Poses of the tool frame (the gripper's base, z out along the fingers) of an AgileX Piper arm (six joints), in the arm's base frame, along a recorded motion.
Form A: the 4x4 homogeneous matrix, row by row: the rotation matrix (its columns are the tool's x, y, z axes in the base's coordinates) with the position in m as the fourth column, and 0 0 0 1 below. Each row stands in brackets.
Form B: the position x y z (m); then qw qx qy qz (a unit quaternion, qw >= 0). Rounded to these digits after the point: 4 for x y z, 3 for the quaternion.
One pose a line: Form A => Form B
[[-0.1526, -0.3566, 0.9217, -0.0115], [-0.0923, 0.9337, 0.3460, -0.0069], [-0.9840, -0.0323, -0.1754, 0.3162], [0, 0, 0, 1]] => -0.0115, -0.0069, 0.3162, 0.634, -0.149, 0.752, 0.104
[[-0.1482, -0.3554, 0.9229, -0.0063], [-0.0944, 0.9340, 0.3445, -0.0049], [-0.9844, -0.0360, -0.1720, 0.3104], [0, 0, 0, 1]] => -0.0063, -0.0049, 0.3104, 0.635, -0.150, 0.751, 0.103
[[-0.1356, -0.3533, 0.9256, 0.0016], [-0.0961, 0.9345, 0.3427, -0.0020], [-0.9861, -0.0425, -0.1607, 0.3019], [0, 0, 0, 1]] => 0.0016, -0.0020, 0.3019, 0.640, -0.150, 0.747, 0.100
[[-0.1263, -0.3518, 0.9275, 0.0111], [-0.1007, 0.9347, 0.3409, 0.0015], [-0.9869, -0.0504, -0.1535, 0.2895], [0, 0, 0, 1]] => 0.0111, 0.0015, 0.2895, 0.643, -0.152, 0.744, 0.098
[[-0.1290, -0.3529, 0.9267, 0.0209], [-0.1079, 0.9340, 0.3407, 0.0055], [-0.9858, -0.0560, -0.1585, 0.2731], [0, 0, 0, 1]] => 0.0209, 0.0055, 0.2731, 0.642, -0.155, 0.745, 0.095
